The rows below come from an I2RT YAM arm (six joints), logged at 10 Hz.
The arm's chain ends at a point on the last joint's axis. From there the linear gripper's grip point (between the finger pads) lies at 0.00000 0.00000 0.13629 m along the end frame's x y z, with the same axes.
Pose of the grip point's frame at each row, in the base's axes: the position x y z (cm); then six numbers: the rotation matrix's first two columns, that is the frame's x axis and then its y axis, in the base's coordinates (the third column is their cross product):
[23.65 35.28 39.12 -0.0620 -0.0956 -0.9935 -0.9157 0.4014 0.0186]
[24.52 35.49 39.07 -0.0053 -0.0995 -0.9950 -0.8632 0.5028 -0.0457]
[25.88 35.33 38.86 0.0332 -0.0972 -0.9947 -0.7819 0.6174 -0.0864]
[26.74 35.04 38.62 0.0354 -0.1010 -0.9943 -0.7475 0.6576 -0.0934]
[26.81 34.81 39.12 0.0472 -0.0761 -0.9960 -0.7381 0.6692 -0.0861]
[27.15 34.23 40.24 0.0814 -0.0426 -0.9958 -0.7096 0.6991 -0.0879]
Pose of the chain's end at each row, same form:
[18.24 22.87 40.65 -0.0620 -0.0956 -0.9935 -0.9157 0.4014 0.0186]
[17.64 23.79 40.28 -0.0053 -0.0995 -0.9950 -0.8632 0.5028 -0.0457]
[17.40 24.69 39.62 0.0332 -0.0972 -0.9947 -0.7819 0.6174 -0.0864]
[17.70 24.87 39.33 0.0354 -0.1010 -0.9943 -0.7475 0.6576 -0.0934]
[17.64 24.74 39.46 0.0472 -0.0761 -0.9960 -0.7381 0.6692 -0.0861]
[17.61 24.50 39.88 0.0814 -0.0426 -0.9958 -0.7096 0.6991 -0.0879]

